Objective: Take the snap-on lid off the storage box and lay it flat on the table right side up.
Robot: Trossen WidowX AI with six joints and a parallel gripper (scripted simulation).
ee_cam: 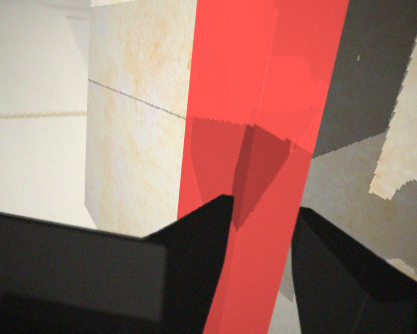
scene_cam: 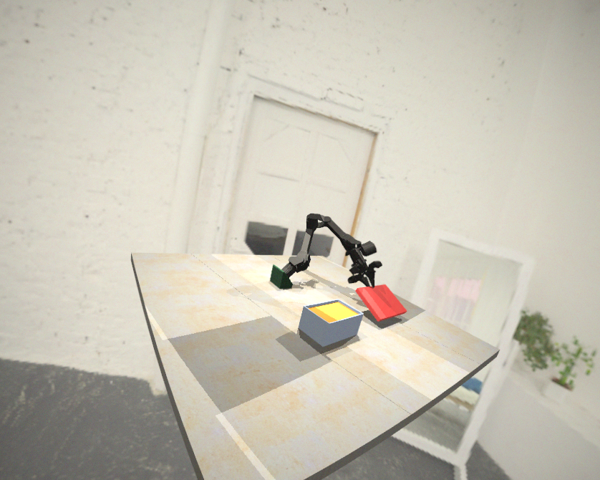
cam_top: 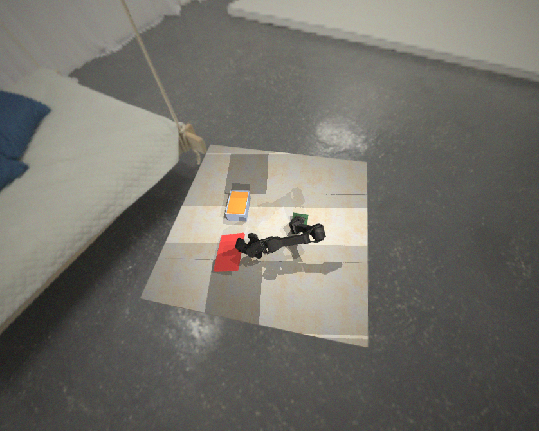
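My gripper tip is 70 mm short of the red lid, 30 mm above it and 10 mm to the right of it.
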